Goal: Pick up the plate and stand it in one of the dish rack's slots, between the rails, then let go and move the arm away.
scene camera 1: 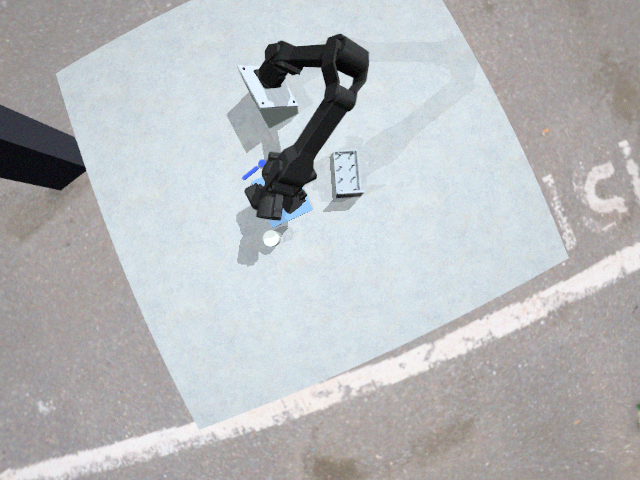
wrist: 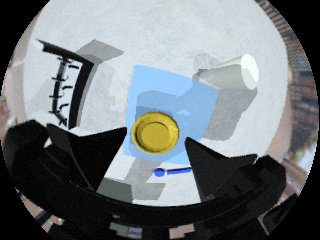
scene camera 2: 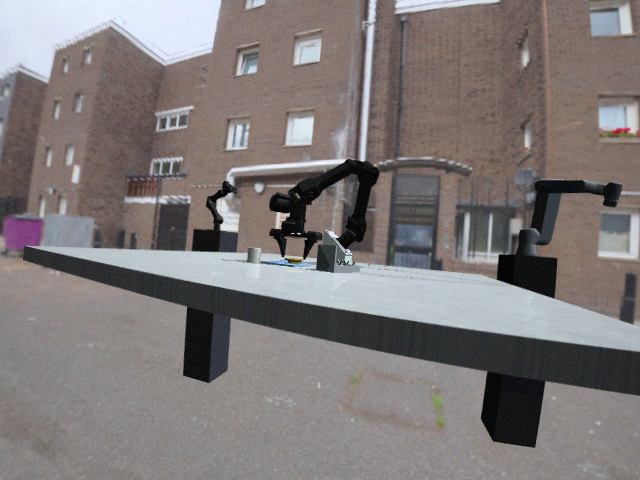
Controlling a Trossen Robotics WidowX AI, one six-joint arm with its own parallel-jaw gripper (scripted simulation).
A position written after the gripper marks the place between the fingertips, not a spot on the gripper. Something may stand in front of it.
The gripper point(scene camera 2: 293, 258) is open, holding nothing. Further things: a plate point(wrist: 155, 133), a grey dish rack point(scene camera 2: 326, 257) and a mat point(wrist: 189, 102).
The grey dish rack shows as well in the wrist view point(wrist: 73, 71). The gripper is seen too in the wrist view point(wrist: 156, 135).
